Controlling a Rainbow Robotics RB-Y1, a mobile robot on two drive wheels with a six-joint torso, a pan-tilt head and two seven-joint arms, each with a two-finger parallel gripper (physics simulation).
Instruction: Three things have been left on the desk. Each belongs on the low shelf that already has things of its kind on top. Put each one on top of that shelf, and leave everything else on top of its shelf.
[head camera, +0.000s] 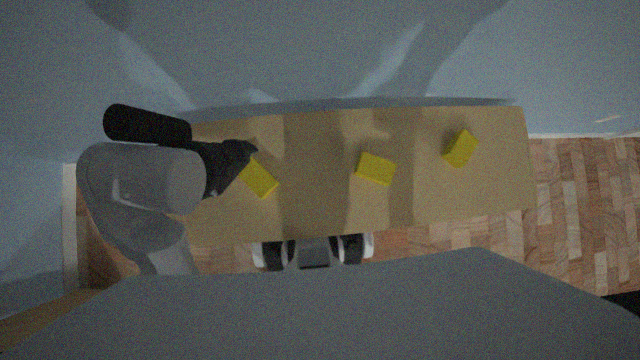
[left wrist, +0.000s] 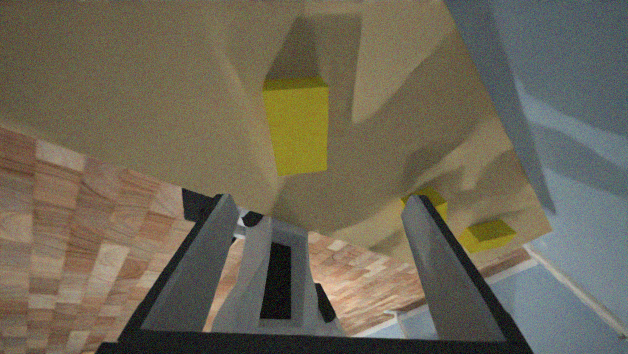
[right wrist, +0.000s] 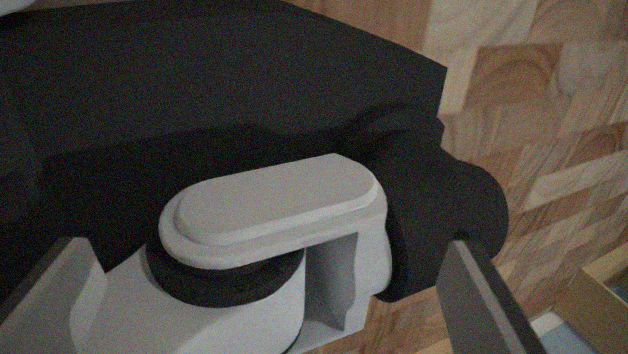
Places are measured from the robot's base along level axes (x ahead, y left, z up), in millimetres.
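Where they show: left gripper, fingertip midpoint: (head camera: 238, 167) (left wrist: 318, 204); right gripper, fingertip midpoint: (right wrist: 268, 263).
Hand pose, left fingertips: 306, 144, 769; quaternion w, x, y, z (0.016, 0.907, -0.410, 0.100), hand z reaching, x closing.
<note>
Things, the pixels of their centre, and the offset from my left fingertips, as dx, dy, dz. Level surfaces: height alone.
- tan desk, its level: dz -158
- left block, body centre: (left wrist: 297, 128) (head camera: 257, 177) -11, -10, -136
- middle block, body centre: (left wrist: 423, 214) (head camera: 374, 169) -12, -336, -136
- right block, body centre: (head camera: 459, 148) (left wrist: 485, 236) +32, -619, -136
- Wooden floor, its level: dz -768
Three yellow blocks lie apart on the tan desk (head camera: 475, 187) (left wrist: 150, 100). The left block (head camera: 258, 178) (left wrist: 300, 127) is nearest my left gripper (head camera: 235, 171) (left wrist: 318, 204), which is open and empty, with the block beyond its fingertips. The middle block (head camera: 376, 168) (left wrist: 436, 202) is partly behind a finger in the left wrist view. The right block (head camera: 461, 148) (left wrist: 487, 237) lies toward the desk's right end. My right gripper (right wrist: 268, 263) is open and empty, beside grey and black robot parts. The shelf tops and the things on them cannot be made out.
Wooden floor (head camera: 565, 200) (left wrist: 75, 210) (right wrist: 590, 150) surrounds the desk. A blue-grey wall (head camera: 300, 50) (left wrist: 575, 100) stands along the desk's far edge. Part of a tan, box-like piece of furniture (right wrist: 592, 305) shows low right in the right wrist view.
</note>
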